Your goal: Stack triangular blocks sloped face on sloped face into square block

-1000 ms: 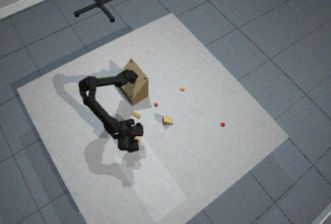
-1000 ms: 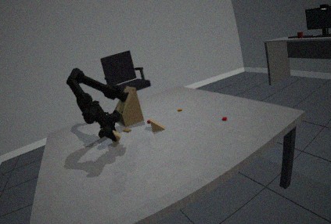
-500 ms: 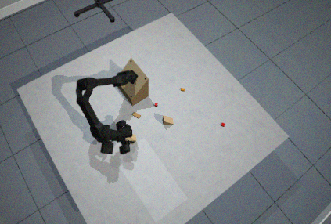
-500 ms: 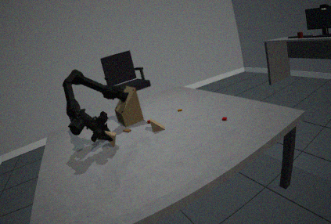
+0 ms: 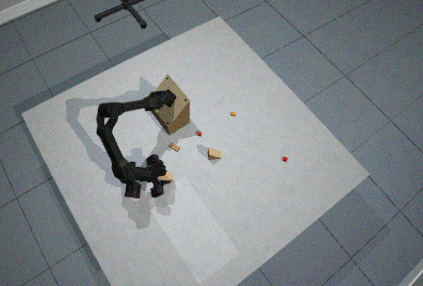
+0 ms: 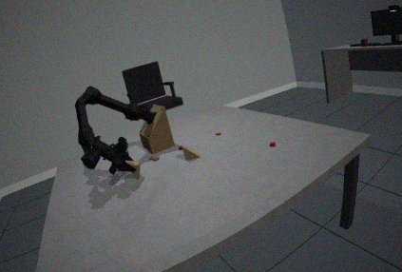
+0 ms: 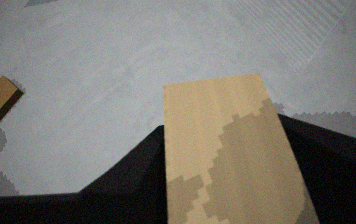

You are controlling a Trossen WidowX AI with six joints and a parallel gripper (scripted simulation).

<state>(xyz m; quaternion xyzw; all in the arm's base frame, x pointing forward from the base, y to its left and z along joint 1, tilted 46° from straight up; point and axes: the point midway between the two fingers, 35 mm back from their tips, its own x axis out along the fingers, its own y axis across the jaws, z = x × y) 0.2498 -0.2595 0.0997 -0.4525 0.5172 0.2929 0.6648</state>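
My gripper tip is 1 cm past the triangular wooden block and 1 cm to the left of it. The rest, counted from my gripper tip: orange bit: 6 cm behind, 48 cm to the left, 4 cm below; tan piece: 12 cm behind, 13 cm to the left, 4 cm below.
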